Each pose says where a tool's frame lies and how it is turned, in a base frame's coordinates. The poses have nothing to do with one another.
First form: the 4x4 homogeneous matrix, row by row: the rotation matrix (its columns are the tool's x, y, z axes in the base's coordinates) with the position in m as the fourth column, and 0 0 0 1 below. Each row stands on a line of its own.
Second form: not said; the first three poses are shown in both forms.
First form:
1:
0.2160, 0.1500, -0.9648, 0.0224
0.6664, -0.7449, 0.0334, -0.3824
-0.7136, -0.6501, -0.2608, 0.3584
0, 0, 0, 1
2:
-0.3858, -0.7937, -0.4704, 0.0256
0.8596, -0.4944, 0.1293, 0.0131
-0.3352, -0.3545, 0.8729, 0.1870
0, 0, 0, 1
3:
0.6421, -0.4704, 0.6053, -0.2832
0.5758, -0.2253, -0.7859, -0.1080
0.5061, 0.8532, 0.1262, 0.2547
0, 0, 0, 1
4:
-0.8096, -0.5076, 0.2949, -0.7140
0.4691, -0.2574, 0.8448, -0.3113
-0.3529, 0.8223, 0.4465, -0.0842
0, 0, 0, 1
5:
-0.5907, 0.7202, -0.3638, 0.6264
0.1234, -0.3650, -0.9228, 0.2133
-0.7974, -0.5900, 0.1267, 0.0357
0, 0, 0, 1
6:
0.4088, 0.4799, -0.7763, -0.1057
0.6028, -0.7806, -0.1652, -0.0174
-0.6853, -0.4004, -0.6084, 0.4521
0, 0, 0, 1
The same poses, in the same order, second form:
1:
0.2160, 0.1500, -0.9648, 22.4
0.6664, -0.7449, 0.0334, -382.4
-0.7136, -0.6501, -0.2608, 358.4
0, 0, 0, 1

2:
-0.3858, -0.7937, -0.4704, 25.6
0.8596, -0.4944, 0.1293, 13.1
-0.3352, -0.3545, 0.8729, 187.0
0, 0, 0, 1

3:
0.6421, -0.4704, 0.6053, -283.2
0.5758, -0.2253, -0.7859, -108.0
0.5061, 0.8532, 0.1262, 254.7
0, 0, 0, 1

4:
-0.8096, -0.5076, 0.2949, -714.0
0.4691, -0.2574, 0.8448, -311.3
-0.3529, 0.8223, 0.4465, -84.2
0, 0, 0, 1

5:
-0.5907, 0.7202, -0.3638, 626.4
0.1234, -0.3650, -0.9228, 213.3
-0.7974, -0.5900, 0.1267, 35.7
0, 0, 0, 1

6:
0.4088, 0.4799, -0.7763, -105.7
0.6028, -0.7806, -0.1652, -17.4
-0.6853, -0.4004, -0.6084, 452.1
0, 0, 0, 1

